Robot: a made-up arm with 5 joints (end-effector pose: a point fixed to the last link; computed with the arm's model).
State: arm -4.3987 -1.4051 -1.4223 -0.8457 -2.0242
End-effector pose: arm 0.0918 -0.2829 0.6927 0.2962 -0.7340 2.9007
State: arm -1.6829 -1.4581 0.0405 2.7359 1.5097
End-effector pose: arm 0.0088 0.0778 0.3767 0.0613 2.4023 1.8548
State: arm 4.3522 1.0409 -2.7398 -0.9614 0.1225
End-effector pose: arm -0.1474 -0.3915 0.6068 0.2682 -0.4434 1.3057
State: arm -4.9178 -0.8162 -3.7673 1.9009 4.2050
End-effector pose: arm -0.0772 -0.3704 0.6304 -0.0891 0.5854 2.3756
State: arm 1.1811 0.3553 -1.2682 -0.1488 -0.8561
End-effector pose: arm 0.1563 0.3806 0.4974 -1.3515 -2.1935 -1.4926
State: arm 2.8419 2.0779 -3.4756 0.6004 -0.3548
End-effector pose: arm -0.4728 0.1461 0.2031 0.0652 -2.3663 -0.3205
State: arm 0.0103 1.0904 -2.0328 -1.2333 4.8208
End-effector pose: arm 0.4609 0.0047 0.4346 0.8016 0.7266 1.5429
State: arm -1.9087 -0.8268 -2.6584 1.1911 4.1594
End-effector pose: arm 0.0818 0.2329 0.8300 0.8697 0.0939 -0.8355
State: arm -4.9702 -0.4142 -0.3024 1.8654 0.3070
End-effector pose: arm 0.0191 0.0723 0.3960 1.8664 1.0269 -0.9506
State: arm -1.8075 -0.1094 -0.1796 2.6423 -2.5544
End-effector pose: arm -0.0079 -0.0329 0.4320 -0.7794 -0.3054 -1.1532
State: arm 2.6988 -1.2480 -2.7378 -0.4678 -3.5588
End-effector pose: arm 0.4402 -0.2088 0.5498 1.5949 -0.0204 1.8836
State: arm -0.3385 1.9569 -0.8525 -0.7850 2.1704
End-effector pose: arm 0.0698 -0.0246 0.0055 0.8944 -2.7322 -0.2820
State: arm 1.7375 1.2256 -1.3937 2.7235 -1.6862
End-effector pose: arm -0.0399 0.2372 0.2303 -0.1256 0.8849 -2.9605
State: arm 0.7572 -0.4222 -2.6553 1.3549 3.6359
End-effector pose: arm -0.0217 -0.0205 0.8801 -0.1967 1.4881 1.0239
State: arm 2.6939 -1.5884 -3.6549 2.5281 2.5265
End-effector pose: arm 0.3812 -0.1830 0.3442 -0.5110 -0.0429 2.0419
